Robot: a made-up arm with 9 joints.
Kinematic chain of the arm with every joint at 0, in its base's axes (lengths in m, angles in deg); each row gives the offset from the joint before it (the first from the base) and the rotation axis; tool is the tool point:
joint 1: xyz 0 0 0.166 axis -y
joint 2: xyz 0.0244 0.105 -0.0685 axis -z
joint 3: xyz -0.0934 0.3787 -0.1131 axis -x
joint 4: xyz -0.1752 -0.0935 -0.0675 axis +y
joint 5: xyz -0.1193 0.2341 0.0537 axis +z
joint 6: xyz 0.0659 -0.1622 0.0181 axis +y
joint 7: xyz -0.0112 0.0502 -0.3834 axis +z
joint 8: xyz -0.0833 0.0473 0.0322 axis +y
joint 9: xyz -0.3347 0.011 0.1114 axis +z
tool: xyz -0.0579 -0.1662 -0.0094
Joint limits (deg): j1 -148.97..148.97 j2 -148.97..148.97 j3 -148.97..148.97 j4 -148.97..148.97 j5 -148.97..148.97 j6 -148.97..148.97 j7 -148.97..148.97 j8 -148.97..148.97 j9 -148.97..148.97
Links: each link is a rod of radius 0.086 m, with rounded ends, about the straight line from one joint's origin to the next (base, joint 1, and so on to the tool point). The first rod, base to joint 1, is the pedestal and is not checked.
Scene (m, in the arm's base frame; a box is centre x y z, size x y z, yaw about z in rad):
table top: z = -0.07
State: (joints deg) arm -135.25 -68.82 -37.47 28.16 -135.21 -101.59 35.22 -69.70 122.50
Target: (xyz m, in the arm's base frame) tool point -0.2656 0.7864 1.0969
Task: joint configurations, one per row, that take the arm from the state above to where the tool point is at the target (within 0.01 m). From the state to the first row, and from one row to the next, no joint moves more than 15 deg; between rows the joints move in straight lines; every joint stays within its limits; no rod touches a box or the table.
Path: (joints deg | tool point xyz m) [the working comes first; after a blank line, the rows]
Joints at the target: -105.53 -8.31 -45.61 -13.28 -147.79 -72.27 38.59 -64.91 130.31
Straight joint move there: clear.

1: -129.31 -56.72 -39.10 19.87 -137.73 -95.73 35.89 -68.74 124.06 | 0.2708 -0.5121 0.8744
2: -123.36 -44.61 -40.73 11.58 -140.24 -89.86 36.57 -67.79 125.62 | 0.2362 -0.2547 1.1223
3: -117.42 -32.51 -42.36 3.30 -142.76 -84.00 37.24 -66.83 127.19 | 0.1136 0.0818 1.2672
4: -111.47 -20.41 -43.98 -4.99 -145.27 -78.13 37.92 -65.87 128.75 | -0.0696 0.4480 1.2643
5: -105.53 -8.31 -45.61 -13.28 -147.79 -72.27 38.59 -64.91 130.31 | -0.2655 0.7863 1.0970

